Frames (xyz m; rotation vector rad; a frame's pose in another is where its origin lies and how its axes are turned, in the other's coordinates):
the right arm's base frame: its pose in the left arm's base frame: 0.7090 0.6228 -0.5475 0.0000 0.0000 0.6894
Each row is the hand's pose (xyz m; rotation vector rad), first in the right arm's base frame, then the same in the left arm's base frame.
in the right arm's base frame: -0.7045 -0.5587 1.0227 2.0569 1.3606 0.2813
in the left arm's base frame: 0.5208 -0.2564 0.4752 1.5175 2.0310 0.5672
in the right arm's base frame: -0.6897 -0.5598 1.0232 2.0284 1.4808 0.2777
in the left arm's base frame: 0.5329 -0.2479 0.4757 1.4472 2.1360 0.5470
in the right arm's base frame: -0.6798 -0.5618 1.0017 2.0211 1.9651 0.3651
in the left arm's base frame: 0.5418 -0.2431 0.4542 1.2753 2.6084 0.5030
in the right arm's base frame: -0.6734 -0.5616 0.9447 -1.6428 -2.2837 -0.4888
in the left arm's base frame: 0.5466 -0.2389 0.3972 -0.7539 -2.6326 -0.3125
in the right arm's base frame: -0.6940 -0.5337 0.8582 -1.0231 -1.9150 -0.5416
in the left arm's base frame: 0.5130 -0.2305 0.3107 -0.3091 -2.1026 -0.1396
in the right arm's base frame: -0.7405 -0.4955 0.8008 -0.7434 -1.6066 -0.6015
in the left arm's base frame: 0.4528 -0.2306 0.2533 -0.1535 -1.7261 -0.0976
